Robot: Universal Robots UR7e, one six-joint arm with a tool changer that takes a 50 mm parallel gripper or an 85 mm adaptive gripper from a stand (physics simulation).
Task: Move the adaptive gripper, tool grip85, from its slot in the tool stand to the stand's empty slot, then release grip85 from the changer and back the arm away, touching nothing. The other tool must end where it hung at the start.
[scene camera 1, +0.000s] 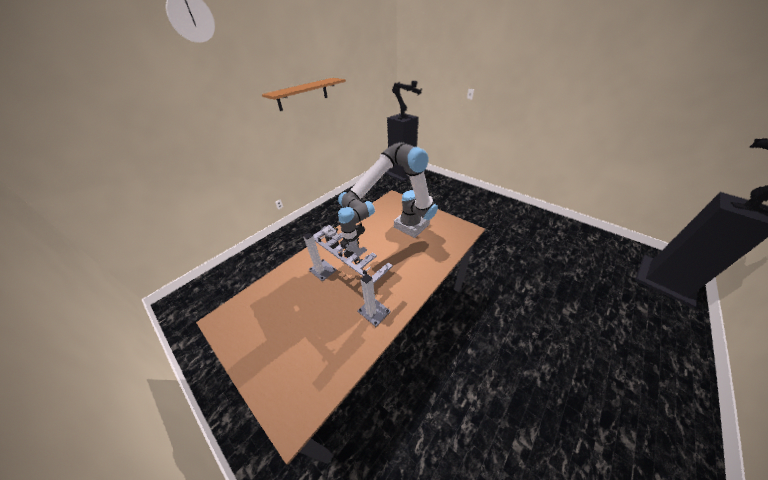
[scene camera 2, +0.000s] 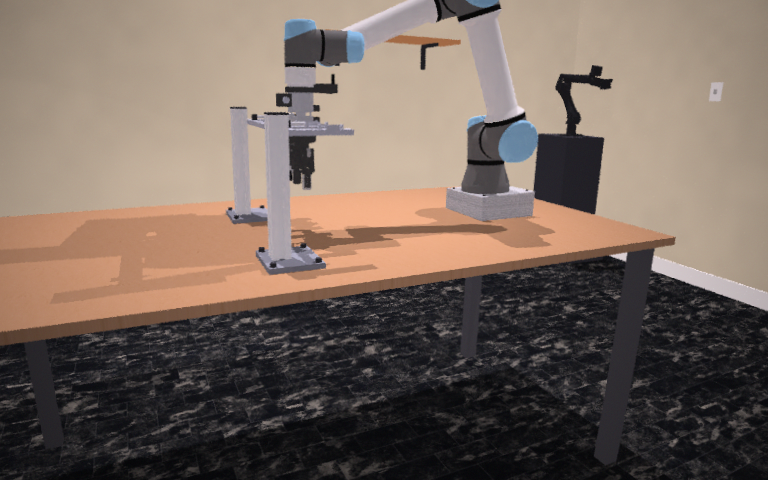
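Seen in the pictures: hand at its tool point: (scene camera 2: 300, 112); arm's base at its link origin: (scene camera 1: 410, 219) (scene camera 2: 485, 190).
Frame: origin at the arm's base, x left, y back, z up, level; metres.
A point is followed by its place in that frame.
Note:
The tool stand (scene camera 1: 369, 297) @[x 0.365, y -0.714, z 0.124 m] (scene camera 2: 278, 186) @[x 0.357, y -0.703, z 0.096 m] has two white posts and a raised rail with forked slots. The arm's wrist (scene camera 1: 349, 217) @[x 0.142, y -0.611, z 0.438 m] (scene camera 2: 300, 48) @[x 0.143, y -0.611, z 0.386 m] points straight down over the middle slot. The changer (scene camera 2: 301, 101) is low at the fork level, at the top of the tool there; whether it is locked cannot be seen. Dark gripper fingers (scene camera 2: 301, 180) hang below the forks, overlapping in scene camera 2, so their opening cannot be told. Another tool (scene camera 1: 329, 232) @[x -0.085, y -0.621, z 0.213 m] hangs in the slot by the far post. The slot nearest the front post, beside the fork arm (scene camera 1: 382, 272) @[x 0.351, y -0.608, z 0.210 m], is empty.
The stand and the robot base (scene camera 1: 411, 226) @[x 0.060, y -0.058, z 0.002 m] (scene camera 2: 489, 203) @[x 0.106, y -0.047, z -0.020 m] are on the wooden table (scene camera 1: 271, 396) @[x 0.337, y -1.289, z -0.072 m] (scene camera 2: 594, 232) @[x 0.313, y 0.174, z -0.072 m]. The upper arm and elbow (scene camera 1: 403, 158) @[x 0.108, y -0.206, z 0.579 m] arch high between them. A wall shelf (scene camera 1: 305, 87) (scene camera 2: 424, 40) and a small black arm on a pedestal (scene camera 1: 402, 130) (scene camera 2: 568, 169) are behind.

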